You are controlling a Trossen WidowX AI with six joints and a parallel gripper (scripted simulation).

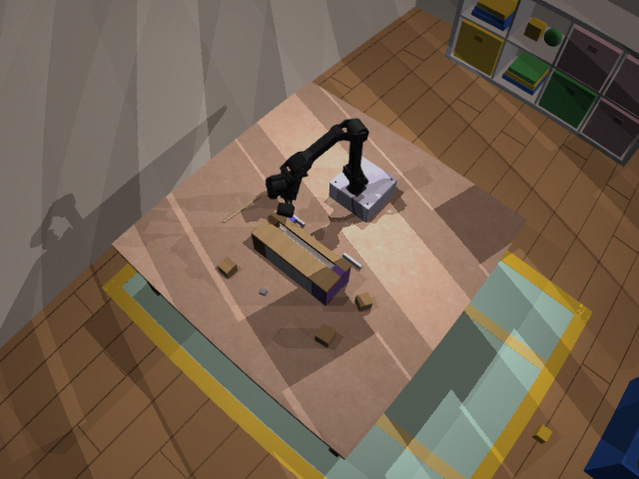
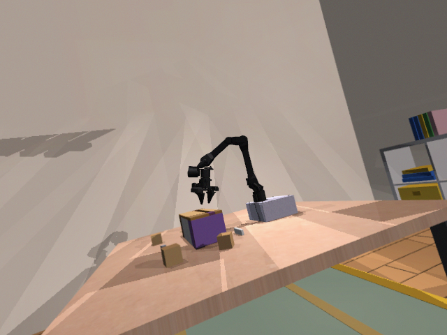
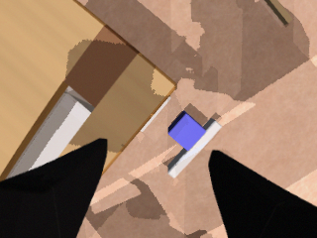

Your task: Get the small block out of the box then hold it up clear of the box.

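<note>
My gripper tip is now 140 mm above the blue block, 30 mm past it and 10 mm to the left of it. Round my gripper tip: thin stick 210 mm to the right, 150 mm below, 60 mm ahead; then grey piece 270 mm ahead, 150 mm below, 140 mm to the left; then tan-topped box 150 mm to the left, 90 mm below, 40 mm ahead.
</note>
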